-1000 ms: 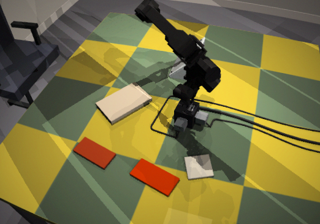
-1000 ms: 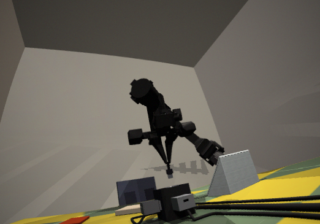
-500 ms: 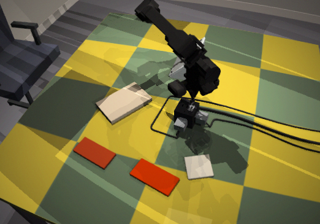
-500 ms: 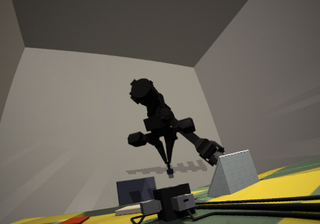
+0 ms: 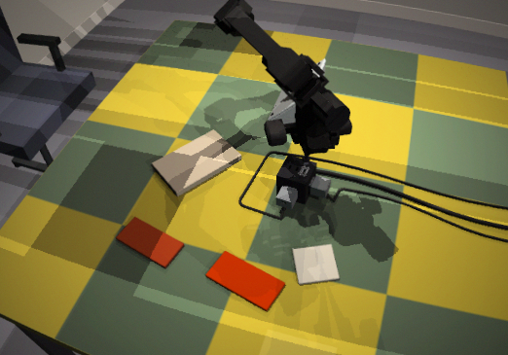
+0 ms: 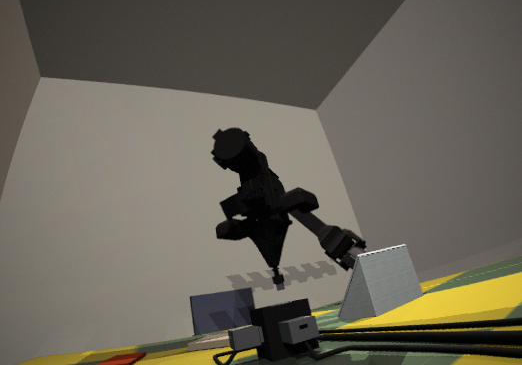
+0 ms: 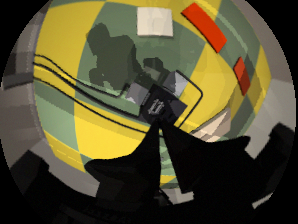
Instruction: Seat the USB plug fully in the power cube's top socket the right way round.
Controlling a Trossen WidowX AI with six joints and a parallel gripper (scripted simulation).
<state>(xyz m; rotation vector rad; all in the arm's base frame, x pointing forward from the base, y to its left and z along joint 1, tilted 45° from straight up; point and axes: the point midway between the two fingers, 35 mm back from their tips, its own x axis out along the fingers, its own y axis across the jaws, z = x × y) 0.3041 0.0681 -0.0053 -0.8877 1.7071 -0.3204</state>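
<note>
Right now my gripper tip is 20 mm above the dark USB plug. Round my gripper tip: beige notebook: 40 mm behind, 300 mm to the right, 130 mm below.
</note>
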